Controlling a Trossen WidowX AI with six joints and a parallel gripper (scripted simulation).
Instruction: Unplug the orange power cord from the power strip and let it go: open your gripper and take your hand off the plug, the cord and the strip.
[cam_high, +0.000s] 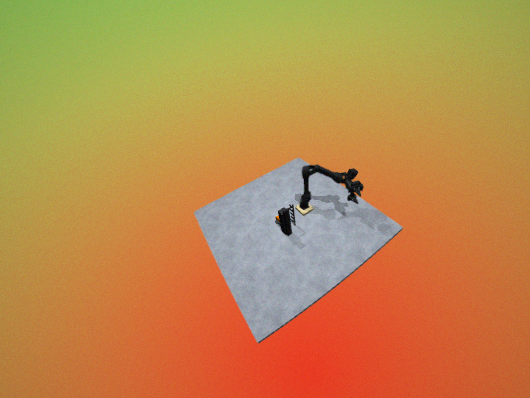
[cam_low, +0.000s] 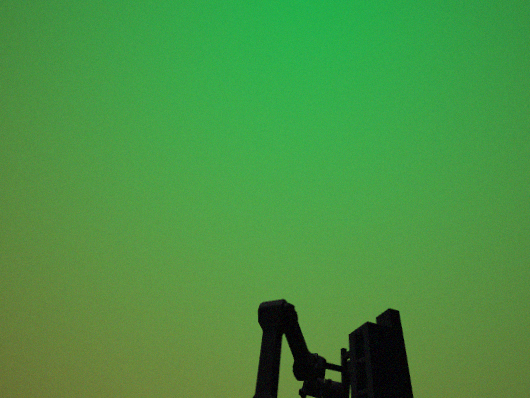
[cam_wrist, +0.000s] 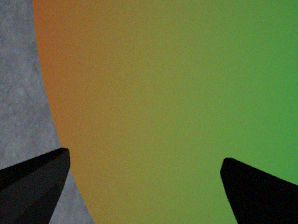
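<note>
Right now my gripper tip is 48 cm short of the orange plug, 30 cm to the left of it and 18 cm above it.
</note>
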